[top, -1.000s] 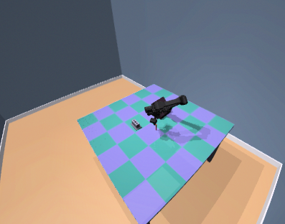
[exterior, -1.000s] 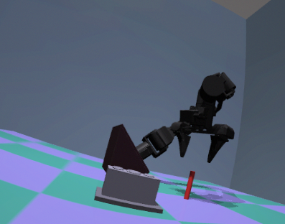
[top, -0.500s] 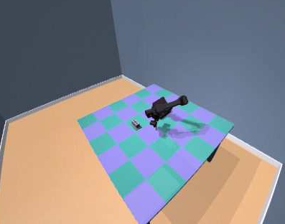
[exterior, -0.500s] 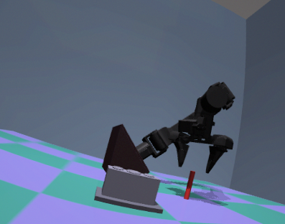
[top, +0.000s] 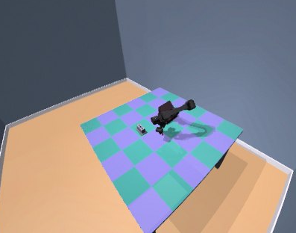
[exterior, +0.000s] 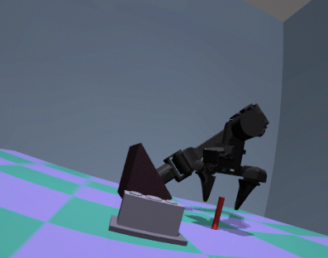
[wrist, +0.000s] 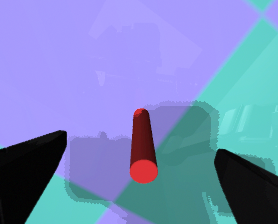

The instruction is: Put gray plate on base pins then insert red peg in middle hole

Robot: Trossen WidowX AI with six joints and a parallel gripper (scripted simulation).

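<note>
The red peg lies 20 mm below my gripper tip. From my gripper tip the other things lie so: base 100 mm ahead, 200 mm to the right, 50 mm below; gray plate 100 mm ahead, 200 mm to the right, 10 mm below.
</note>
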